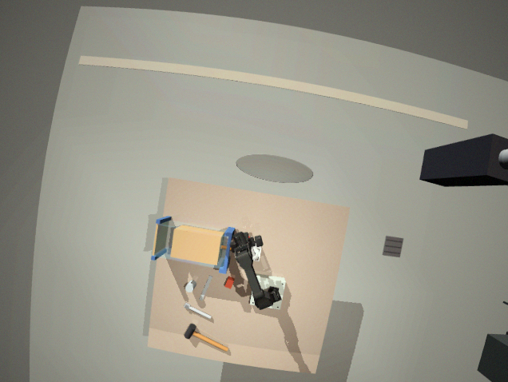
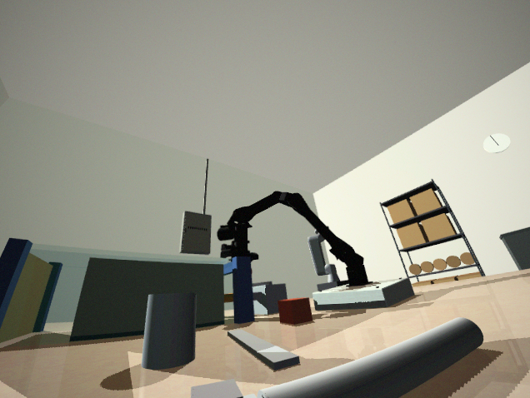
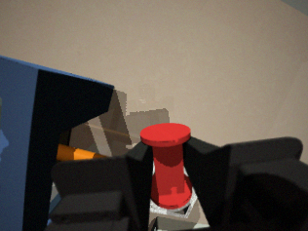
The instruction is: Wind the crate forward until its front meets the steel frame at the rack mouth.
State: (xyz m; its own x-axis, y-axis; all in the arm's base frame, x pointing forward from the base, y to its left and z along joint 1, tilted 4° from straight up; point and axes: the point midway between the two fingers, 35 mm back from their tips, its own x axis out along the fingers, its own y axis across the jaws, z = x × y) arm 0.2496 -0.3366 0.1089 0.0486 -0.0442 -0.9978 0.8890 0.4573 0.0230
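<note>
Right now the winch crank handle is 3 cm behind my gripper tip, 4 cm to the left of it and 2 cm below it. The rest, counted from my gripper tip: winch 8 cm behind, 9 cm to the left, 10 cm below; then blue frame 10 cm ahead, 11 cm to the left, 2 cm below; then red knob 1 cm behind, 1 cm to the left, 1 cm above.
</note>
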